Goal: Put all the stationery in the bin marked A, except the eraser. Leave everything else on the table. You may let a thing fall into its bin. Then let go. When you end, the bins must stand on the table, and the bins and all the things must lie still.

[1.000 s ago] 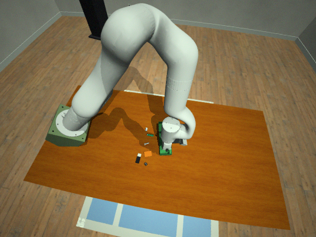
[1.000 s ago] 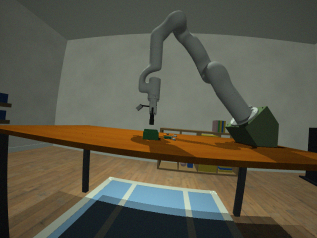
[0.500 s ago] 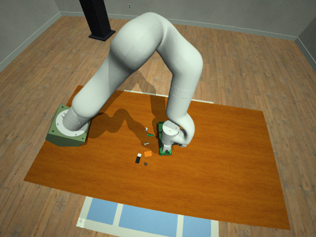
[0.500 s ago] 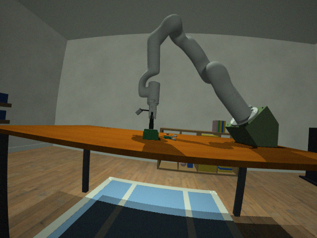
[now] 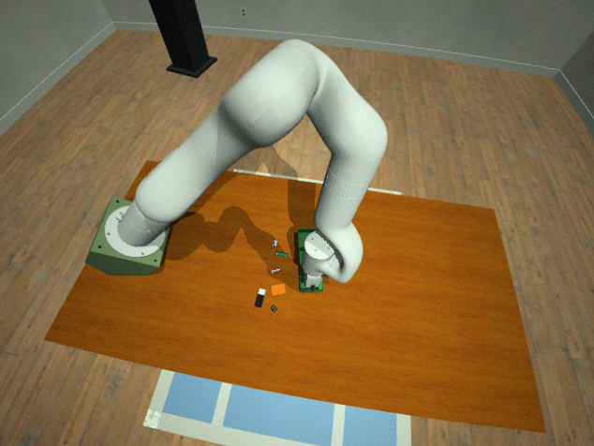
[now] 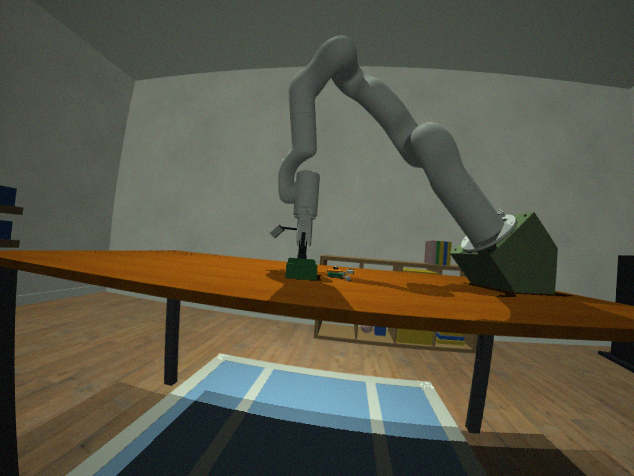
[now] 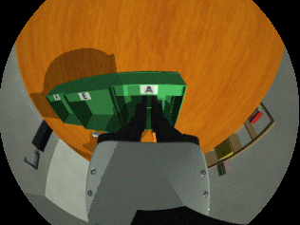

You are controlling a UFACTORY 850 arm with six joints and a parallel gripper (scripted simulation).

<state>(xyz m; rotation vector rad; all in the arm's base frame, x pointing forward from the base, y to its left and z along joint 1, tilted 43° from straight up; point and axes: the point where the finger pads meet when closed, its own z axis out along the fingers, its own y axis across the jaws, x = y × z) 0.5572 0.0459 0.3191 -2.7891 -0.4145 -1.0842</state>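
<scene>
My hand is 3 cm past the green bin, 8 cm to the right of it and 1 cm above it. From my hand the other things lie so: white bolt (14 cm behind, 2 cm to the right, 3 cm below); then green cylinder (14 cm behind, 6 cm to the left, 3 cm below); then orange pad (10 cm behind, 8 cm to the right, 3 cm below).
</scene>
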